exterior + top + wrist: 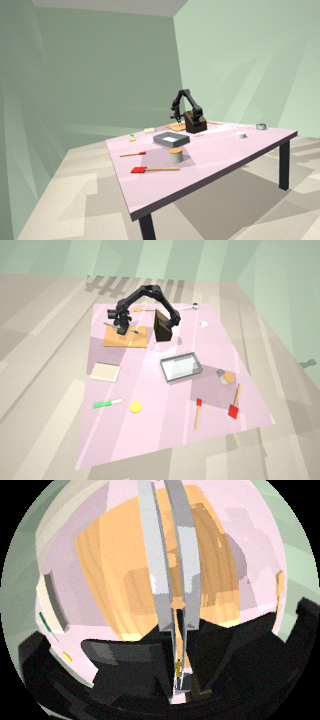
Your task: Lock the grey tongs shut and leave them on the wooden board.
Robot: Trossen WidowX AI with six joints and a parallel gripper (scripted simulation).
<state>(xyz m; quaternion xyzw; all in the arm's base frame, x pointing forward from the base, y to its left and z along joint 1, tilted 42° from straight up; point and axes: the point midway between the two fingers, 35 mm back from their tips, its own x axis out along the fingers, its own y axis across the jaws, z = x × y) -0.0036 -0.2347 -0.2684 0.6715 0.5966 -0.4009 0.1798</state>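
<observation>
My gripper tip is 4 cm above the wooden board. The rest, counted from my gripper tip: roasting tin (43 cm to the left, 34 cm ahead, 3 cm below); then beige block (35 cm ahead, 14 cm to the right, 4 cm below); then yellow disc (60 cm ahead, 6 cm to the left, 4 cm below).
</observation>
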